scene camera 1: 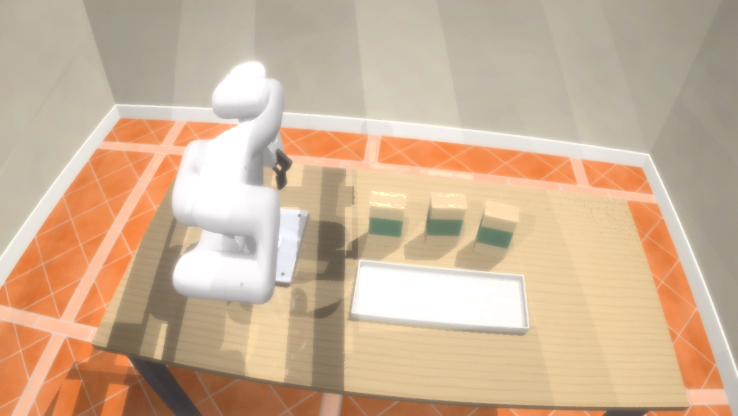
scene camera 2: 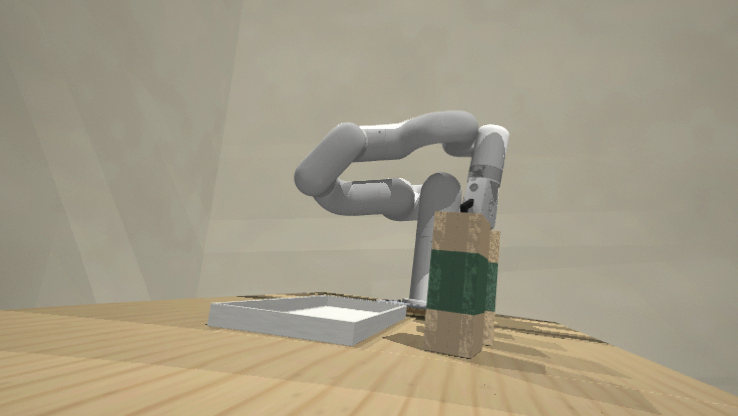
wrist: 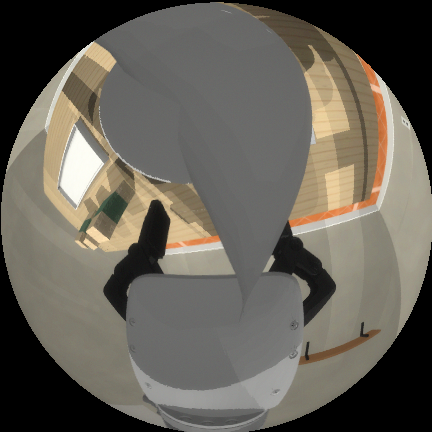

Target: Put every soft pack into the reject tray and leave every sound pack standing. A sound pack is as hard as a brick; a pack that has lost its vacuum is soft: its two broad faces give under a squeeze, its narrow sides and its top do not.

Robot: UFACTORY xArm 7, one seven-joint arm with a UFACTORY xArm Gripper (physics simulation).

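Places are measured from the arm's base along level axes (x left, y ahead, z down), in centimetres.
Where they show: gripper, fingertip midpoint: (scene camera 1: 267,181) (wrist: 212,205); arm's base, origin of the base link: (wrist: 212,92).
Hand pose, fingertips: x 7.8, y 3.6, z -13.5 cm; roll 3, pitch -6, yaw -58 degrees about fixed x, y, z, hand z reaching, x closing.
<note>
Things, the pixels of their centre, and the offset from my fingertips. Level surfaces: height alone.
- left pack, body centre: (scene camera 1: 385,223) (wrist: 105,208) dx -7.2, dy +28.2, dz +7.7 cm
- middle pack, body centre: (scene camera 1: 444,224) dx -7.7, dy +42.6, dz +7.7 cm
- right pack, body centre: (scene camera 2: 448,281) (scene camera 1: 495,234) dx -11.4, dy +54.7, dz +7.7 cm
- white reject tray, body centre: (scene camera 2: 335,312) (scene camera 1: 442,296) (wrist: 72,176) dx -24.8, dy +40.2, dz +13.7 cm
- wooden table, its level: dz +14.8 cm
Three tan packs with green bands stand upright in a row: the left pack (scene camera 1: 386,227), the middle pack (scene camera 1: 445,226) and the right pack (scene camera 1: 496,236). In scene camera 2 a near pack (scene camera 2: 457,281) partly hides another pack (scene camera 2: 493,286). Packs also show small and overlapping at the left of the wrist view. The white reject tray (scene camera 1: 526,303) (scene camera 2: 289,324) (wrist: 92,142) lies in front of the row, with no pack in it. My gripper (scene camera 1: 282,170) (wrist: 212,205) is open and empty, raised left of the row, apart from the packs. Softness cannot be told by sight.
The wooden table (scene camera 1: 583,310) carries the packs, the tray and the arm's grey base plate (scene camera 1: 295,242), left of the tray. The white arm (scene camera 1: 227,206) (scene camera 2: 361,198) is folded over the table's left part and hides part of the base plate. Its links block much of the wrist view.
</note>
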